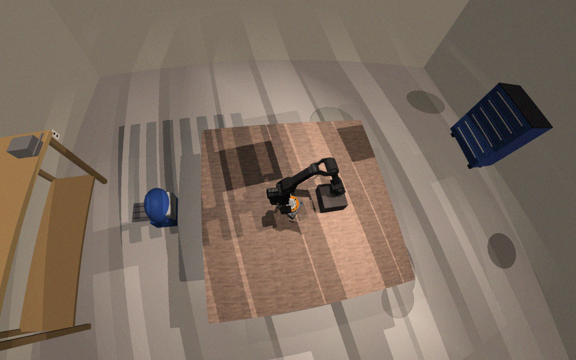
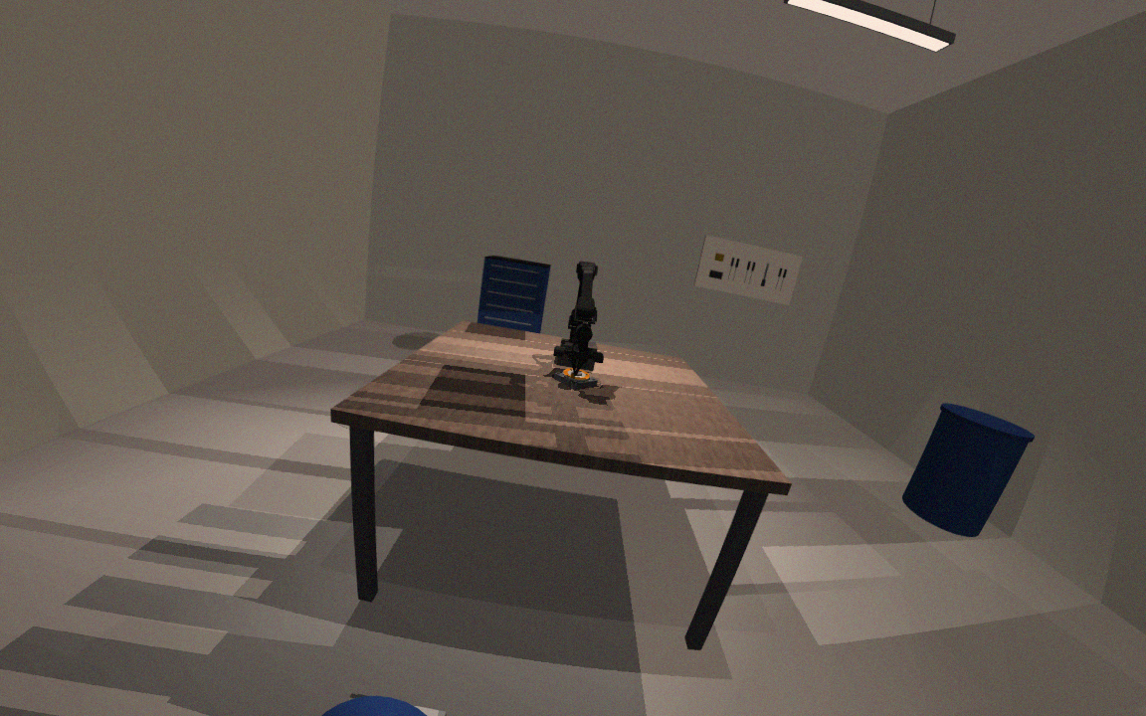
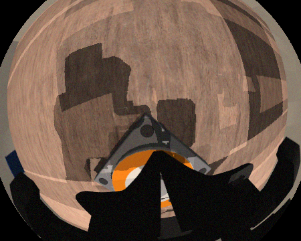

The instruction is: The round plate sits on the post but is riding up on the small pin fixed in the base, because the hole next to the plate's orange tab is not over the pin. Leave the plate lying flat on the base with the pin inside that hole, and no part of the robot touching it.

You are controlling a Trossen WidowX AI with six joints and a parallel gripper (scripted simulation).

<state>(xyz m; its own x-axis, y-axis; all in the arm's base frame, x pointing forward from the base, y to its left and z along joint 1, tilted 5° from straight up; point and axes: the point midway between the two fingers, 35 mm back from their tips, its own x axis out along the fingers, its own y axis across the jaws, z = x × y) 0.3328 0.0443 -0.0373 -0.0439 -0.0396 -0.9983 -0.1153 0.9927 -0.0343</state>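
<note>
My gripper tip is now 3 cm past the round plate and 1 cm above it.
</note>
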